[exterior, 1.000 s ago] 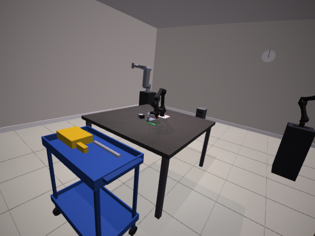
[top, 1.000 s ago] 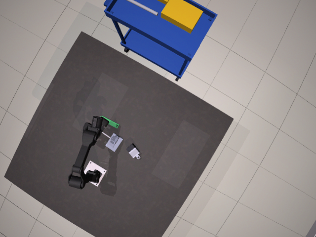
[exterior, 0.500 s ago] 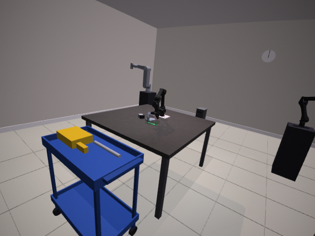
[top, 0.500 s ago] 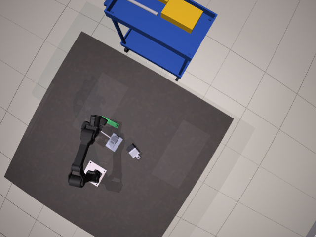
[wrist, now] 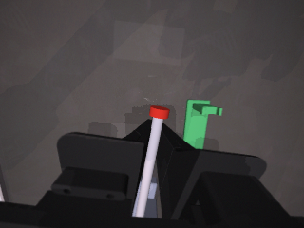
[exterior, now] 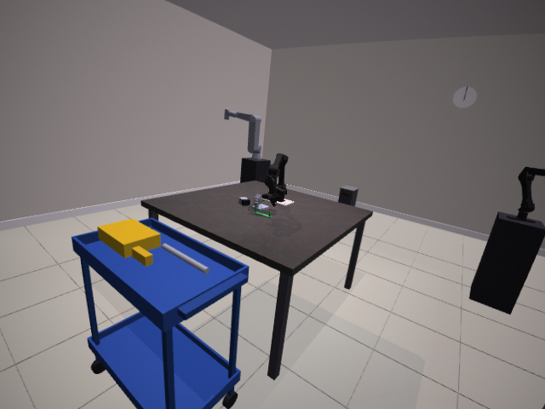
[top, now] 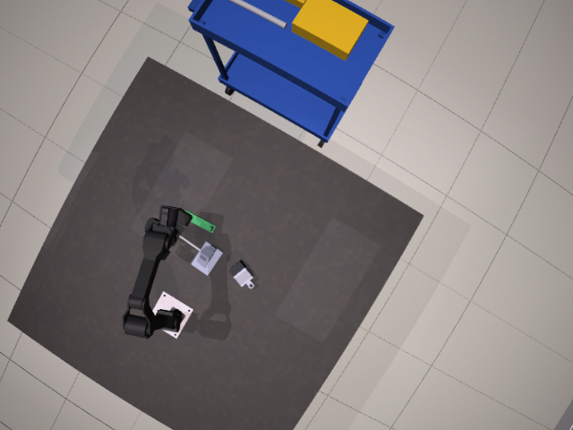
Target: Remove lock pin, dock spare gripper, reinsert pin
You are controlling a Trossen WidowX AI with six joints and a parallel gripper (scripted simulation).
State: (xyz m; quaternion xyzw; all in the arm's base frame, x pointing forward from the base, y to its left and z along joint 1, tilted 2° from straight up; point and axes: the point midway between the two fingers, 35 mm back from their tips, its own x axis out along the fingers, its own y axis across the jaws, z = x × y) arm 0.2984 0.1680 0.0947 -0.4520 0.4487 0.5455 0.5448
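Now: the green flat bracket 70 mm ahead of my gripper tip, 40 mm to the right of it and 40 mm below it. From my gripper tip the other things lie so: spare gripper (310 mm to the right, 40 mm below); grey mount (10 mm behind, 150 mm to the right, 10 mm below).
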